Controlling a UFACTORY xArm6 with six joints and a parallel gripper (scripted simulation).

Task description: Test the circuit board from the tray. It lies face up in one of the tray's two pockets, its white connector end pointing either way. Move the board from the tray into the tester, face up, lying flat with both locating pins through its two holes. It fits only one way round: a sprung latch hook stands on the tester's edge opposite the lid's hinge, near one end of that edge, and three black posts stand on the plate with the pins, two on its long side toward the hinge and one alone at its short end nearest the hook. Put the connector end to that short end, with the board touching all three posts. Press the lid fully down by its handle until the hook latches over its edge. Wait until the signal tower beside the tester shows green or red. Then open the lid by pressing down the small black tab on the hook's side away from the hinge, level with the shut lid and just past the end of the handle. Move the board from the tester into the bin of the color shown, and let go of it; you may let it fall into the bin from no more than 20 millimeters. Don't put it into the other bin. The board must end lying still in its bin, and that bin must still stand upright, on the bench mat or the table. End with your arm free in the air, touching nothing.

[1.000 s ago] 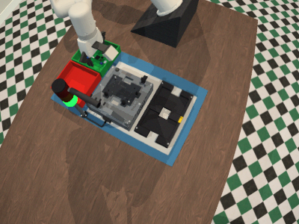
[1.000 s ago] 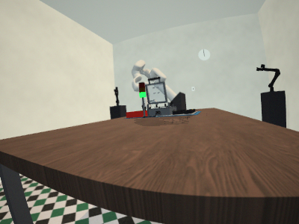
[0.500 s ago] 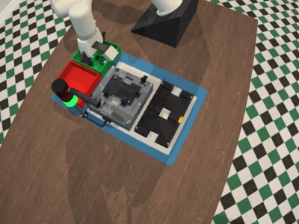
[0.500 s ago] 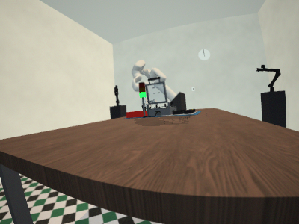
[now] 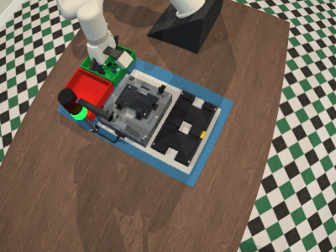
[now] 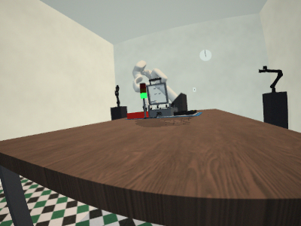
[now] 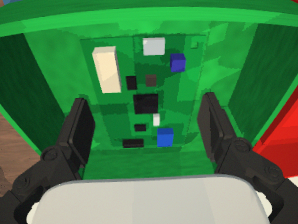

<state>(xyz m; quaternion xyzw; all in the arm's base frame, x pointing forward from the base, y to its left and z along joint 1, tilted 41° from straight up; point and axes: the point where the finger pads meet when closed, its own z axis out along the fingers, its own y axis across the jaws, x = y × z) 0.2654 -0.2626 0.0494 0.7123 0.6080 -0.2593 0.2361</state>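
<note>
The green bin lies right at my hand. Also, from my hand: black nest (14 cm ahead, 19 cm to the left, 5 cm above); then red bin (15 cm ahead, 2 cm to the right); then green circuit board (1 cm below).
</note>
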